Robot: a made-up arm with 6 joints. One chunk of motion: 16 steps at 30 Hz.
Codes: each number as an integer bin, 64 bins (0 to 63) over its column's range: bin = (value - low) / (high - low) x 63, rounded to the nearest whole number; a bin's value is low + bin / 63 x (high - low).
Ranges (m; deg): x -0.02..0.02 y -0.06..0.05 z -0.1..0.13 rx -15..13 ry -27..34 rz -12..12
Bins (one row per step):
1: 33 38 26 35 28 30
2: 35 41 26 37 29 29
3: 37 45 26 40 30 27
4: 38 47 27 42 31 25
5: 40 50 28 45 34 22
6: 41 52 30 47 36 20
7: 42 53 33 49 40 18
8: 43 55 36 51 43 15
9: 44 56 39 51 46 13
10: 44 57 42 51 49 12
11: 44 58 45 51 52 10
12: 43 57 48 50 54 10
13: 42 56 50 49 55 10
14: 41 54 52 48 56 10
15: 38 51 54 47 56 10
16: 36 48 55 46 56 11
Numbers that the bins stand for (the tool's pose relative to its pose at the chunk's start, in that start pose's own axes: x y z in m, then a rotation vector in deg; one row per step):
1: 0.0010 0.0063 -0.0051 0.56 0.11 -0.57
2: 0.0022 0.0116 -0.0051 1.44 1.08 -0.95
3: 0.0035 0.0186 -0.0051 2.78 2.05 -1.71
4: 0.0041 0.0221 -0.0014 3.67 3.02 -2.48
5: 0.0054 0.0273 0.0022 5.00 5.92 -3.62
6: 0.0060 0.0308 0.0095 5.89 7.86 -4.38
7: 0.0067 0.0325 0.0205 6.78 11.73 -5.14
8: 0.0073 0.0360 0.0314 7.67 14.63 -6.29
9: 0.0079 0.0378 0.0424 7.67 17.54 -7.05
10: 0.0079 0.0395 0.0533 7.67 20.44 -7.43
11: 0.0079 0.0413 0.0643 7.67 23.35 -8.19
12: 0.0073 0.0395 0.0752 7.22 25.29 -8.19
13: 0.0067 0.0378 0.0825 6.78 26.25 -8.19
14: 0.0060 0.0343 0.0898 6.33 27.22 -8.19
15: 0.0041 0.0290 0.0971 5.89 27.22 -8.19
16: 0.0029 0.0238 0.1008 5.44 27.22 -7.81

